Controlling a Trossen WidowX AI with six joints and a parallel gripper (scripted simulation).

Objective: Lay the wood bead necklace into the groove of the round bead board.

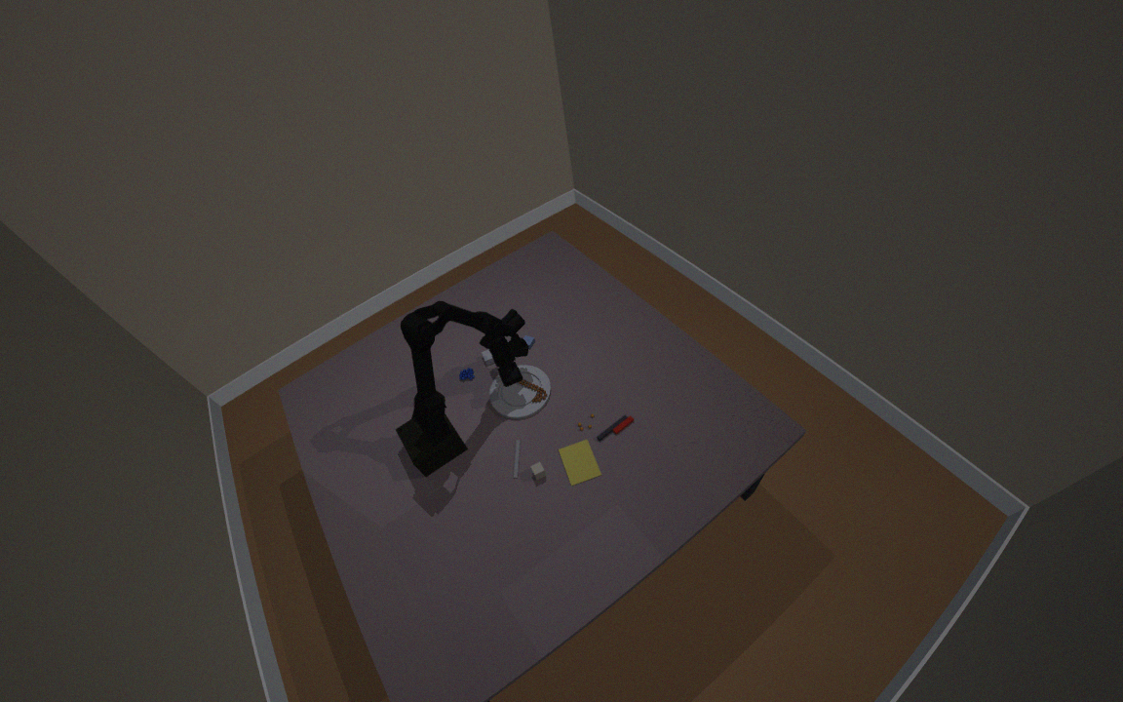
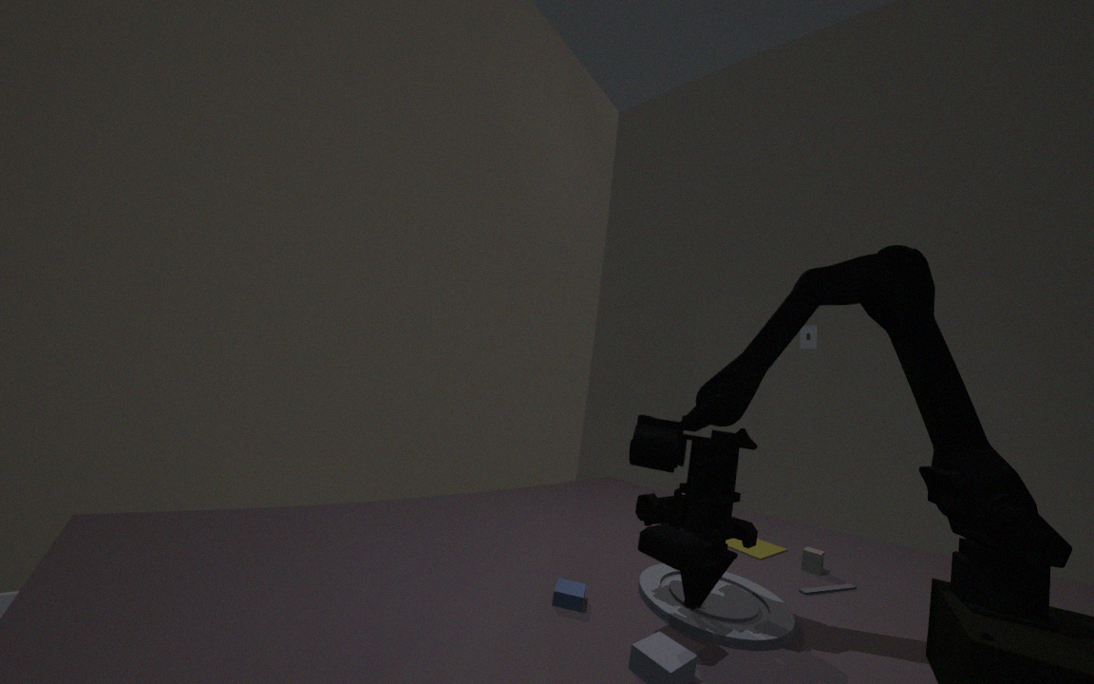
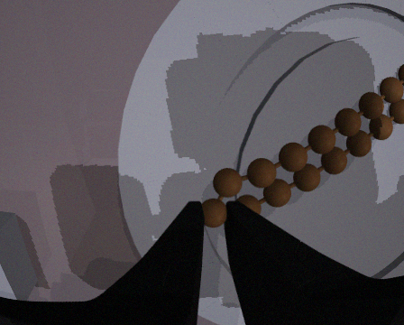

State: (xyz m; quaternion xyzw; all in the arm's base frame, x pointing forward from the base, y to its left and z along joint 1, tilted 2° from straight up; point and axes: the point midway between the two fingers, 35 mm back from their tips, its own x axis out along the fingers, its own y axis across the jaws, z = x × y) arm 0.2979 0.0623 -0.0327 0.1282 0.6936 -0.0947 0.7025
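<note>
Now: gripper tip 10 mm past the round bead board, 70 mm to the left of it and 10 mm above it. Also, from my gripper tip: grey block 120 mm to the left, 10 mm below; then blue block 130 mm ahead, 70 mm to the left, 10 mm below; then thin stick 170 mm behind, 250 mm to the right, 20 mm below.
</note>
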